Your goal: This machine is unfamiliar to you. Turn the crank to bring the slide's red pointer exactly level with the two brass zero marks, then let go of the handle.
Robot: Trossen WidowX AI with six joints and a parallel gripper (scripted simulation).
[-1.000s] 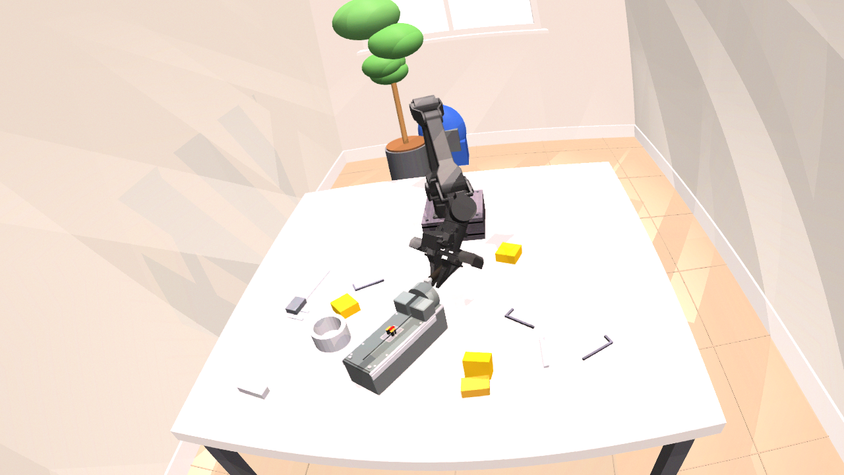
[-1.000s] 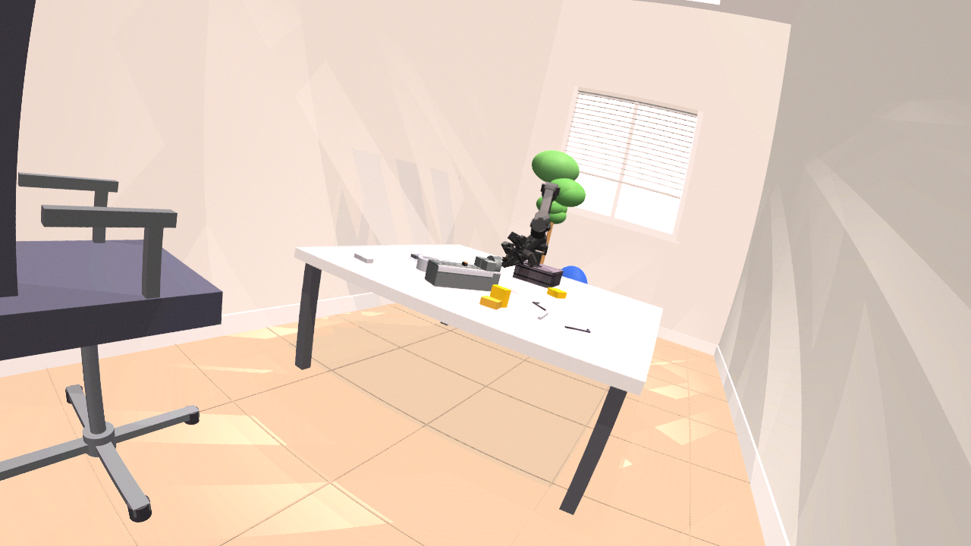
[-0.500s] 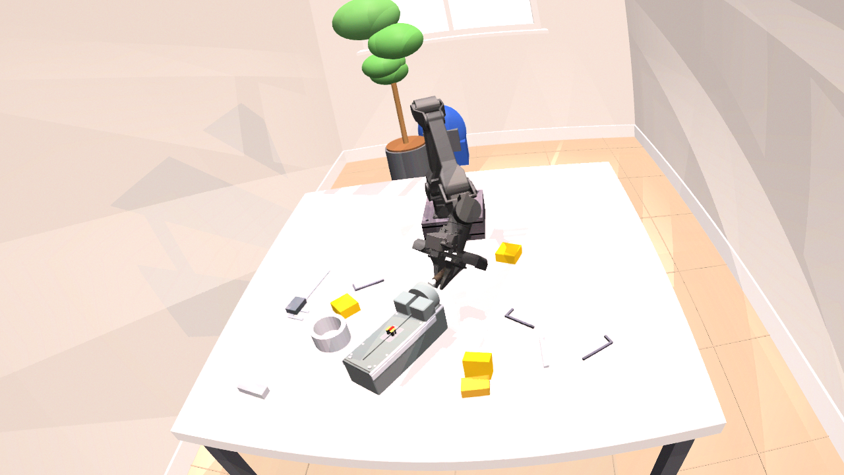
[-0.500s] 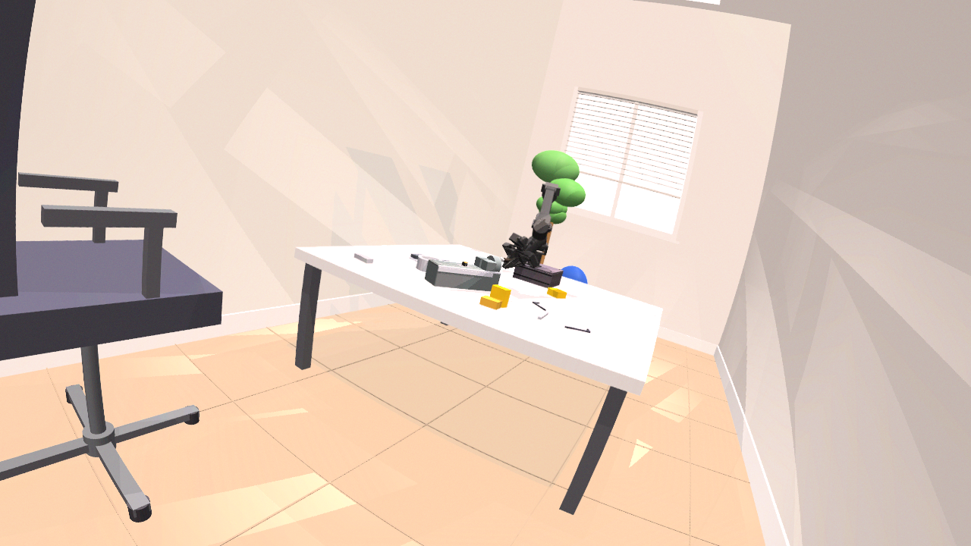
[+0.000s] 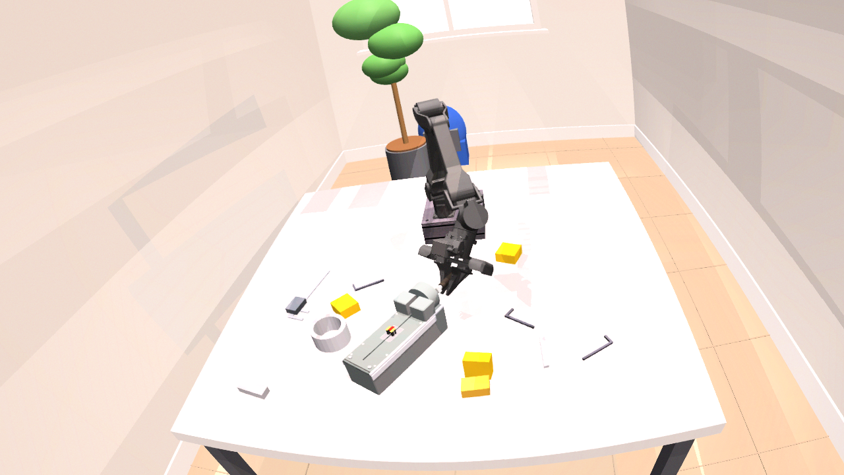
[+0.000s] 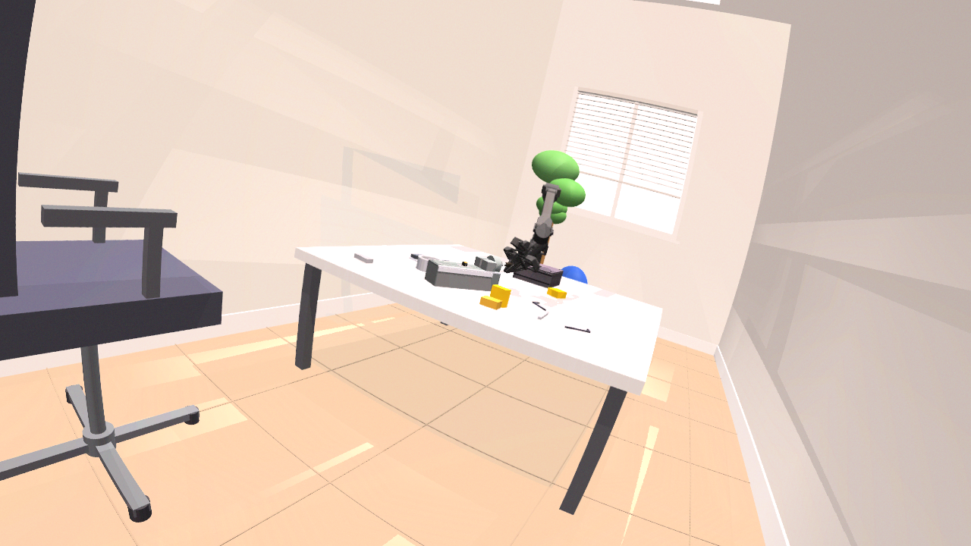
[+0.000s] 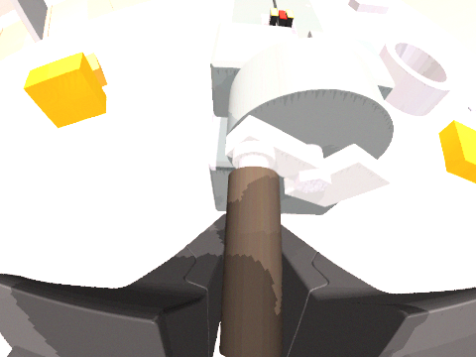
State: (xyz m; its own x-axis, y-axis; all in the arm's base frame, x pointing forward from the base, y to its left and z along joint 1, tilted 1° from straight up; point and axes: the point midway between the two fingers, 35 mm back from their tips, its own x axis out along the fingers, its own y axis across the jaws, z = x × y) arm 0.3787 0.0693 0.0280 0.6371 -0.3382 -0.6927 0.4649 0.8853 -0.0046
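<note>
Right now my gripper tip is 130 mm short of the red pointer, 100 mm to the left of it and 10 mm below it. From my gripper tip the other things lie so: brown crank handle 30 mm above, 20 mm behind, 10 mm to the left.
</note>
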